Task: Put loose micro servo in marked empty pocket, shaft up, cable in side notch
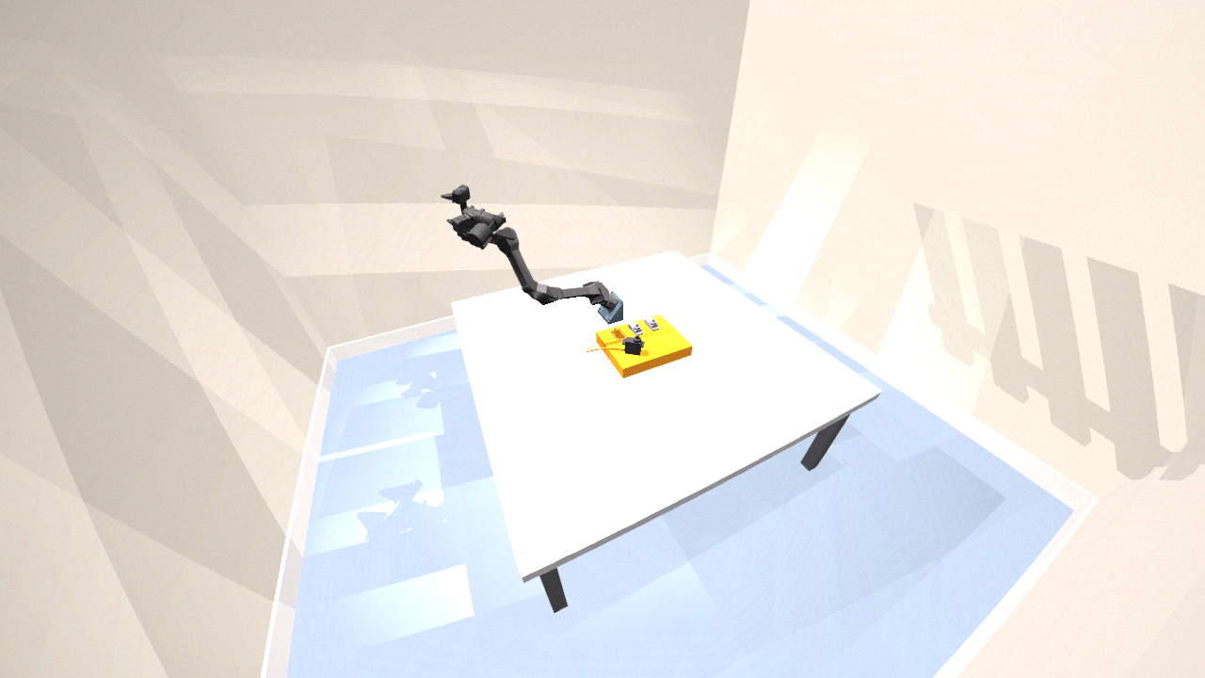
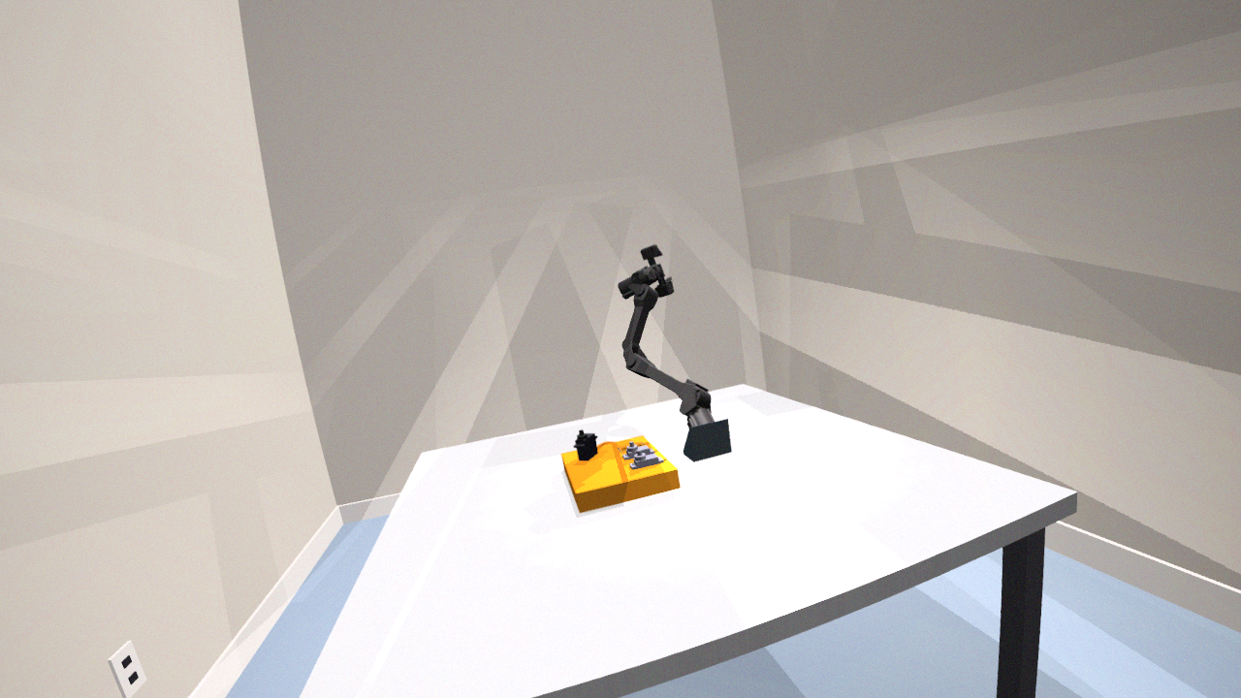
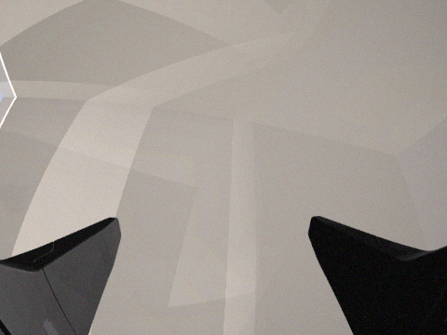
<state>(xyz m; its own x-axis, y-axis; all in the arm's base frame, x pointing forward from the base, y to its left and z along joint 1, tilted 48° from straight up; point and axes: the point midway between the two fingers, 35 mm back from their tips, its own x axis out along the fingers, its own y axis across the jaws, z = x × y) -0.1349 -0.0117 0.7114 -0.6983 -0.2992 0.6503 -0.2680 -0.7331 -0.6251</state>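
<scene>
Right now my gripper tip is 56 cm to the right of the orange deck, 51 cm above it and 48 cm short of it.
</scene>
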